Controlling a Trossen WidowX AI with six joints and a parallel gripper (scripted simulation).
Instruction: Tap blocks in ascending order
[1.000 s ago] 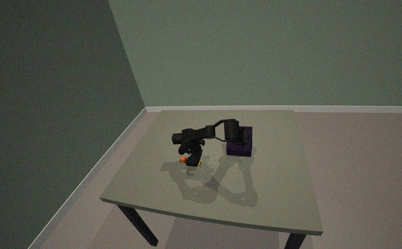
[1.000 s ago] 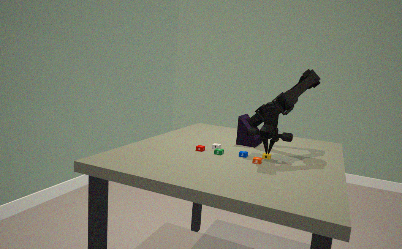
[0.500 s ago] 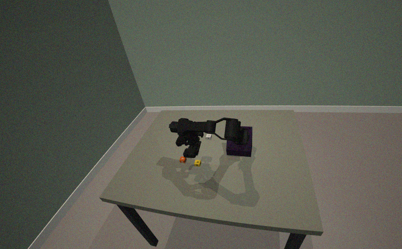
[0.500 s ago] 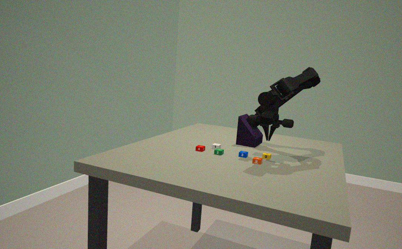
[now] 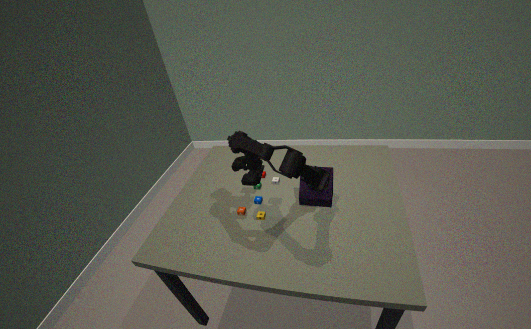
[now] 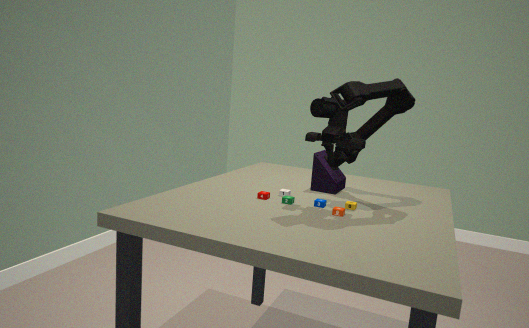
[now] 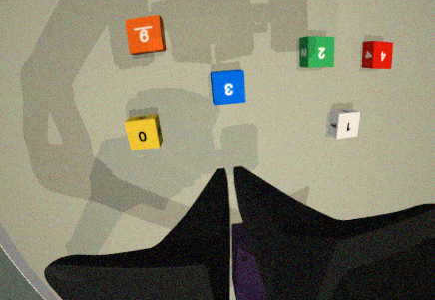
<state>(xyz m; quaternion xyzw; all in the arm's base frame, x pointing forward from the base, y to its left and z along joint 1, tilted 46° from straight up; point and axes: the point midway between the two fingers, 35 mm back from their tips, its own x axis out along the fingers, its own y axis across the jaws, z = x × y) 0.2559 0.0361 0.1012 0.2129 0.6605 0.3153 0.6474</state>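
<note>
Now: the white block 170 mm to the right of my gripper tip, 120 mm below it and 10 mm behind it. Also, from my gripper tip: blue block 120 mm below, 30 mm ahead, 20 mm to the right; yellow block 120 mm below, 70 mm to the left, 20 mm behind; orange block 120 mm below, 80 mm ahead, 70 mm to the left.
</note>
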